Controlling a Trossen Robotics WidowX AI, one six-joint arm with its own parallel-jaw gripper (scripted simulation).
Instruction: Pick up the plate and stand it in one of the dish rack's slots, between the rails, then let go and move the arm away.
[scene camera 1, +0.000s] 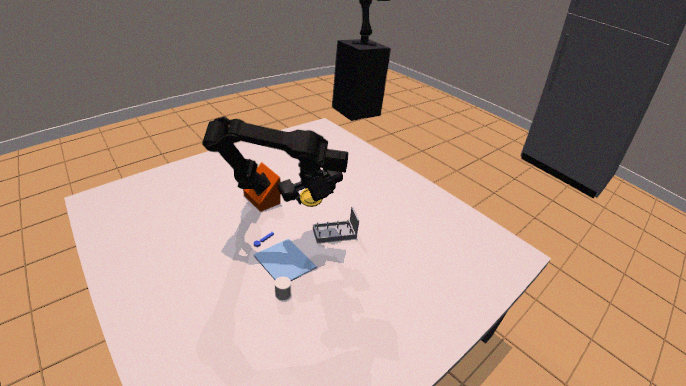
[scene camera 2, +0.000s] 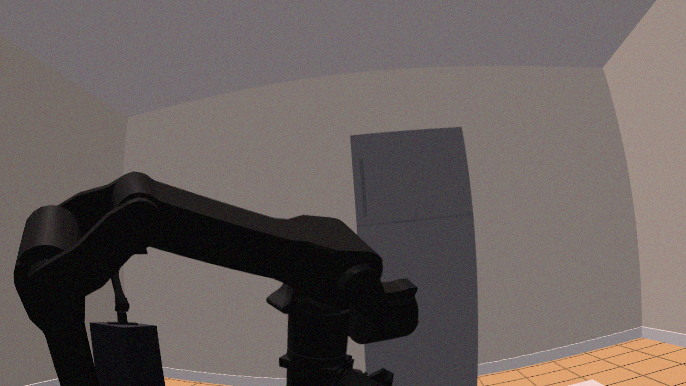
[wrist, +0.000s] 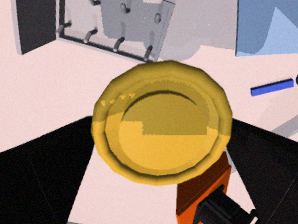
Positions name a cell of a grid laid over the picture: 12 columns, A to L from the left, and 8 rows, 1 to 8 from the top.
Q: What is my gripper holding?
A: A yellow plate.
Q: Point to my gripper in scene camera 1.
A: F5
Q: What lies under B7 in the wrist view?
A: My gripper.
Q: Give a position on a yellow plate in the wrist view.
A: G5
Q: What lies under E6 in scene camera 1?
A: A blue mat.
